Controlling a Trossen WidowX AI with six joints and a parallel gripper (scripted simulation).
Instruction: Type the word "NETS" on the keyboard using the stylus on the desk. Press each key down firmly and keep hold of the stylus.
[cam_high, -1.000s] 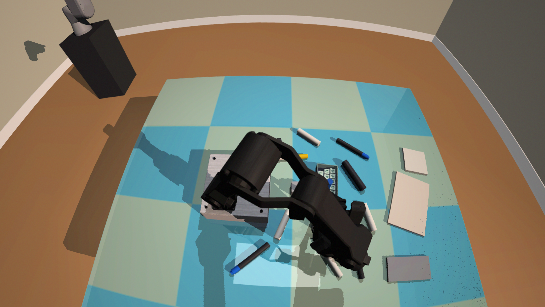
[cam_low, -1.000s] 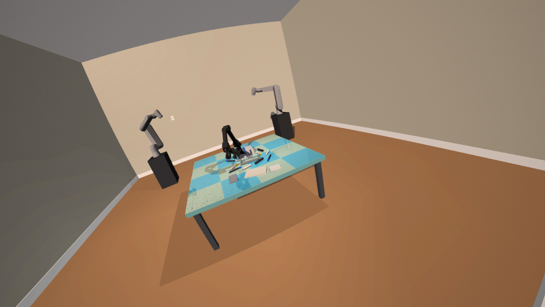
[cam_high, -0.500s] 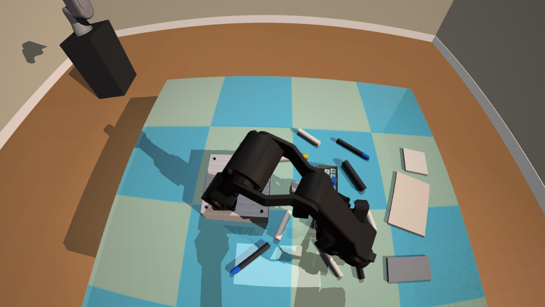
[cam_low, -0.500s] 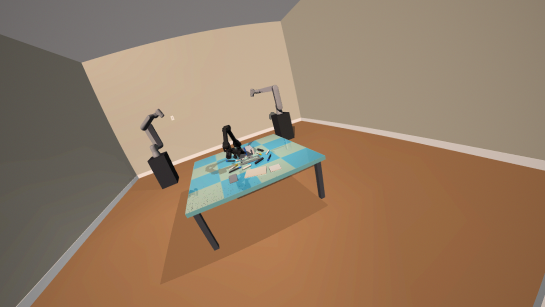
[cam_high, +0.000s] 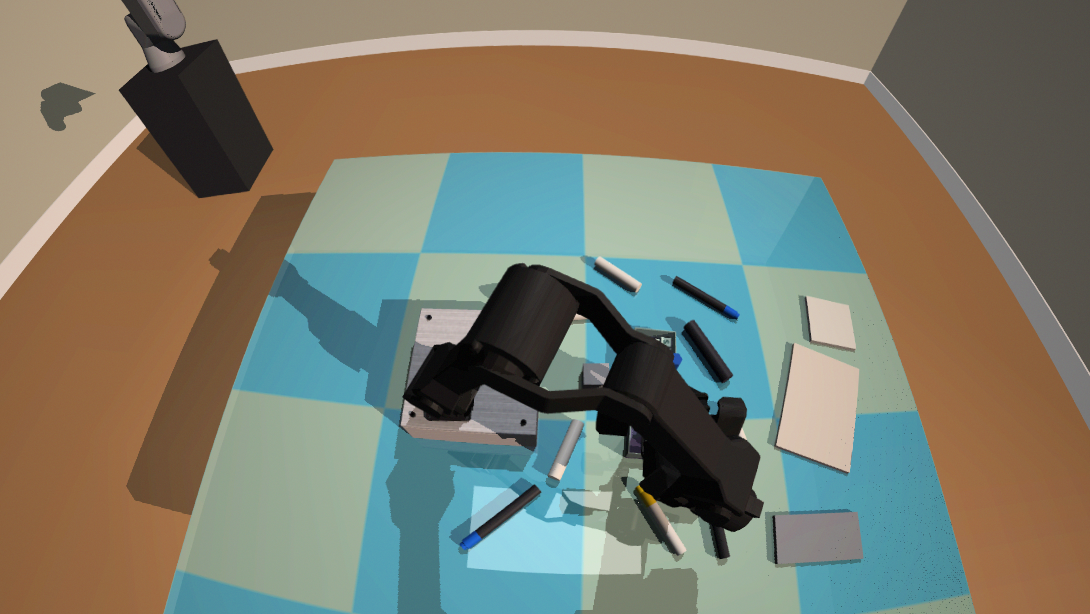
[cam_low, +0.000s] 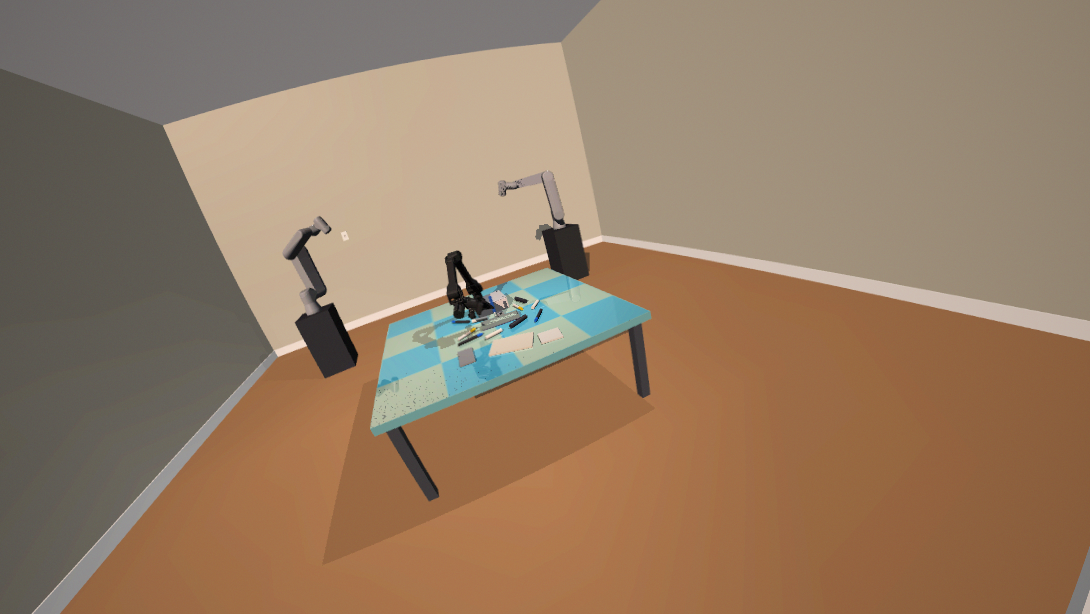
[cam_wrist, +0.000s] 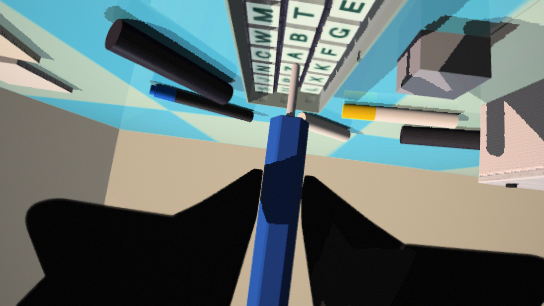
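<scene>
Right now my gripper tip is 90 mm past the grey cube, 50 mm to the right of it and 90 mm above it. The rest, counted from my gripper tip: stylus 10 mm below; then grey pad 250 mm ahead, 250 mm to the right, 90 mm below.
</scene>
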